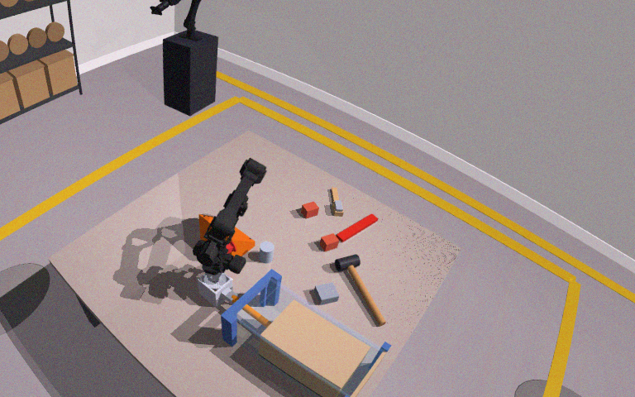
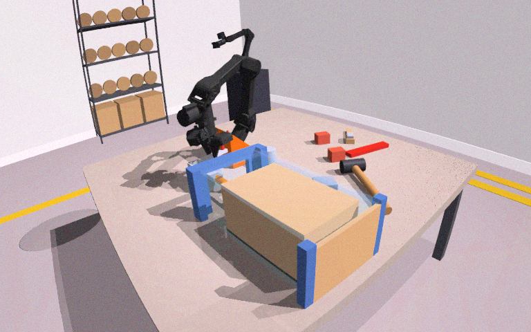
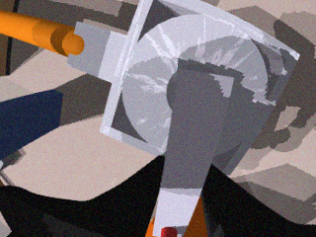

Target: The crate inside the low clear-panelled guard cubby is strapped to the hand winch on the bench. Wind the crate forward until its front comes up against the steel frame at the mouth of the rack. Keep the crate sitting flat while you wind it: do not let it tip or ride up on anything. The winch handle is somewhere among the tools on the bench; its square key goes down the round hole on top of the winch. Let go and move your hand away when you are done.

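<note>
My gripper tip is 20 mm to the right of the winch handle and 20 mm below it. Round my gripper tip: red knob: 50 mm to the left, 50 mm above, 10 mm behind; grey hand winch: 60 mm below, 50 mm to the right, 10 mm behind; blue steel frame: 170 mm ahead, 60 mm to the right, 20 mm above.
</note>
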